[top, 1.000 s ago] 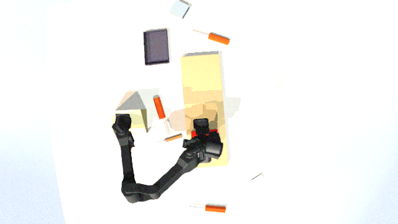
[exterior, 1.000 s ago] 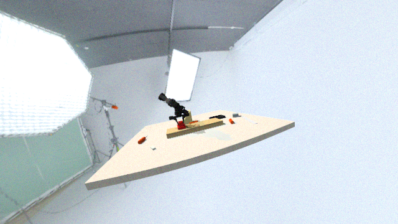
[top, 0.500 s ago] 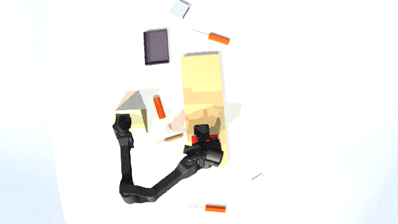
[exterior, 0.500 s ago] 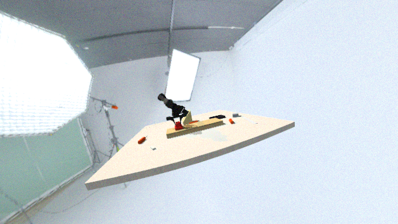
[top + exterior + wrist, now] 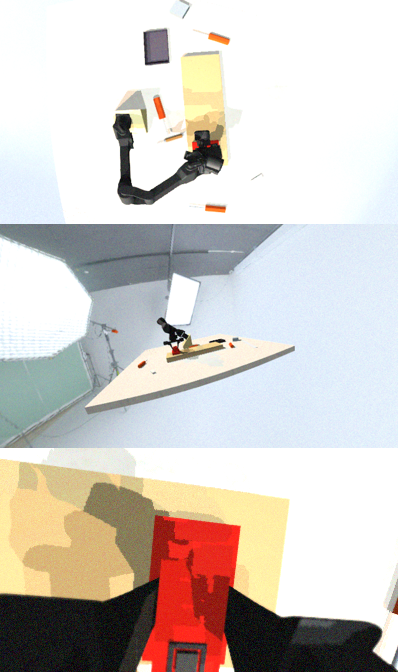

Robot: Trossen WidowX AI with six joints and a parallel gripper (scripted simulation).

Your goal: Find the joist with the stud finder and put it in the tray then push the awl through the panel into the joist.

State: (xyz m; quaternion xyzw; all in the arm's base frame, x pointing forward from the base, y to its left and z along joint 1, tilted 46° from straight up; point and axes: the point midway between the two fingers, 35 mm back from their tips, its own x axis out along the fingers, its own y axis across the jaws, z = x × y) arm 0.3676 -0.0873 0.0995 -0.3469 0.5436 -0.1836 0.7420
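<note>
Now: the dark grey tray 47 cm to the left of my gripper tip, 25 cm behind it and 5 cm below it. The rest, counted from my gripper tip: red stud finder 2 cm behind, 2 cm above; pale grey block 66 cm to the left, 15 cm behind, 5 cm below; awl 19 cm behind, 6 cm below, 3 cm to the left.
</note>
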